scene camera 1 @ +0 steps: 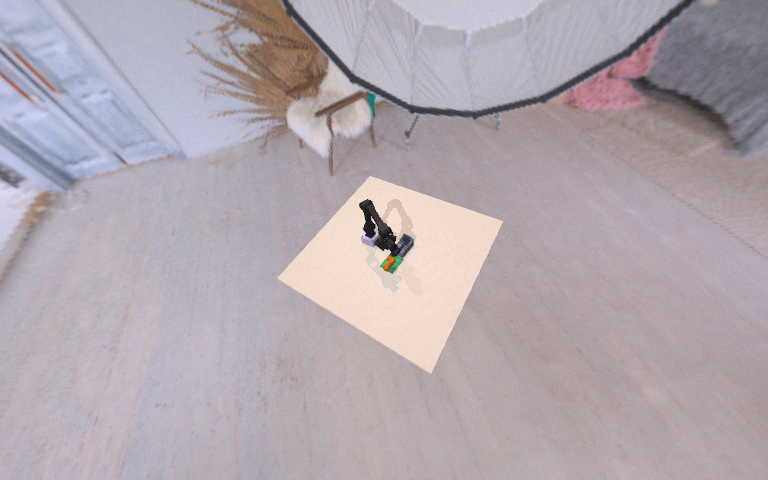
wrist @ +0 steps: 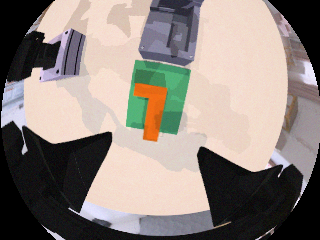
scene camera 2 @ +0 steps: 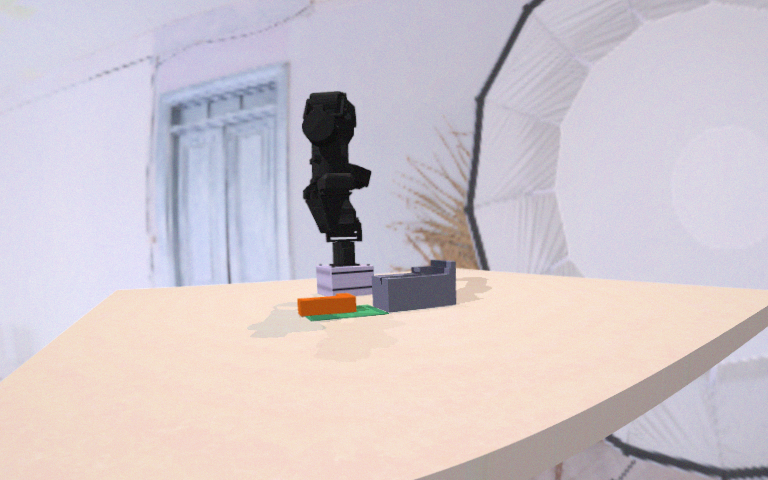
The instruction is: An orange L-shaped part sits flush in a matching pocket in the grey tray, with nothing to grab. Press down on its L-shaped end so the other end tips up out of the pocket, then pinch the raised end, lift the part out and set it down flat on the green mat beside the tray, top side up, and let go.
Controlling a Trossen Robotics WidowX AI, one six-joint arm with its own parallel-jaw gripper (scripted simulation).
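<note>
With nothing held in it, my gripper is open, and I can see it in the wrist view as well. The scene also has an orange L-shaped part in it, and a green mat.
</note>
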